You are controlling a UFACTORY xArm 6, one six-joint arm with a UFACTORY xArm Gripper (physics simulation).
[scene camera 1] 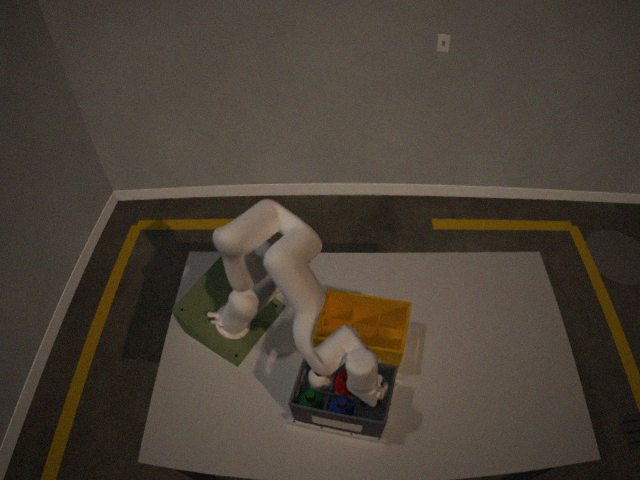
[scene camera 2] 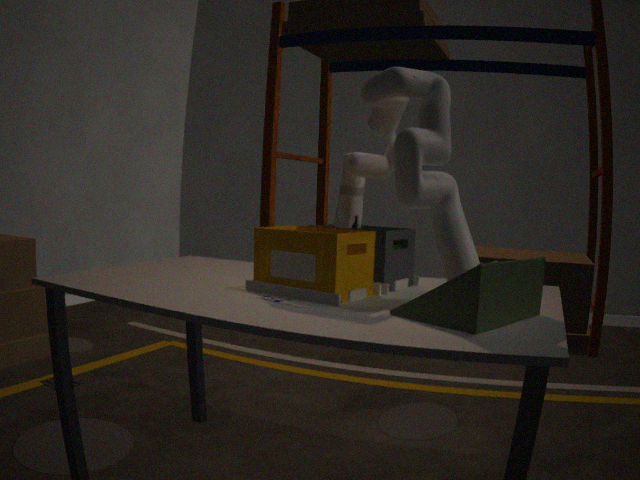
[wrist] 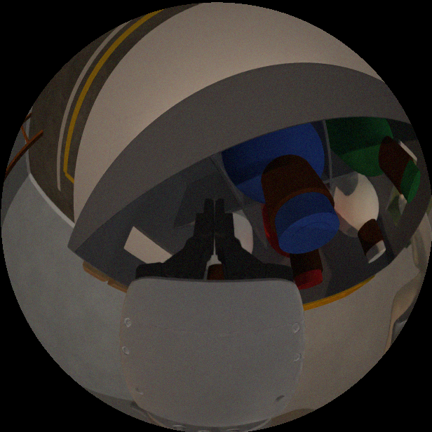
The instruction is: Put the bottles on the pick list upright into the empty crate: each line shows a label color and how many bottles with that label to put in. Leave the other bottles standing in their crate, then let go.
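Frame: origin at the arm's base, x ahead, y left, z up, level; metres.
Where they show: gripper, between the fingertips: (scene camera 1: pixel 365 402); arm's base, origin of its link: (scene camera 1: pixel 232 321).
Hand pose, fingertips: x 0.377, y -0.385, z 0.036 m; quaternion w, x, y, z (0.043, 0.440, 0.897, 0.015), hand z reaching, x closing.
Each offset is from my fingertips to the top centre of the thing. Level surfaces: height alone.
The dark grey crate {0.058 m back, 0.037 m left, 0.079 m up} (scene camera 1: pixel 372 427) (scene camera 2: pixel 395 263) (wrist: pixel 300 95) holds upright bottles: a green one {0.155 m back, 0.036 m left, 0.067 m up} (scene camera 1: pixel 311 397) (wrist: pixel 357 150), a blue one {0.072 m back, 0.002 m right, 0.067 m up} (scene camera 1: pixel 341 405) (wrist: pixel 307 220), a red one {0.040 m back, 0.079 m left, 0.067 m up} (scene camera 1: pixel 342 383) (wrist: pixel 309 279) and a white one {0.116 m back, 0.116 m left, 0.067 m up} (scene camera 1: pixel 318 379) (wrist: pixel 360 202). A second white bottle (wrist: pixel 244 232) shows partly behind my fingers in the wrist view. My gripper (wrist: pixel 214 210) is shut, fingertips together, with nothing between them, low over the grey crate beside the blue bottle. The yellow crate (scene camera 1: pixel 392 352) (scene camera 2: pixel 356 273) shows no bottles in its visible compartments. The pick list cannot be read in these views.
The two crates stand close together on the white table {0.096 m down} (scene camera 1: pixel 480 335) (scene camera 2: pixel 144 273). The arm's base stands on a green wedge (scene camera 1: pixel 199 294) (scene camera 2: pixel 511 294). The grey crate's high walls and dividers surround the bottles. An orange rack (scene camera 2: pixel 271 129) stands beyond the table.
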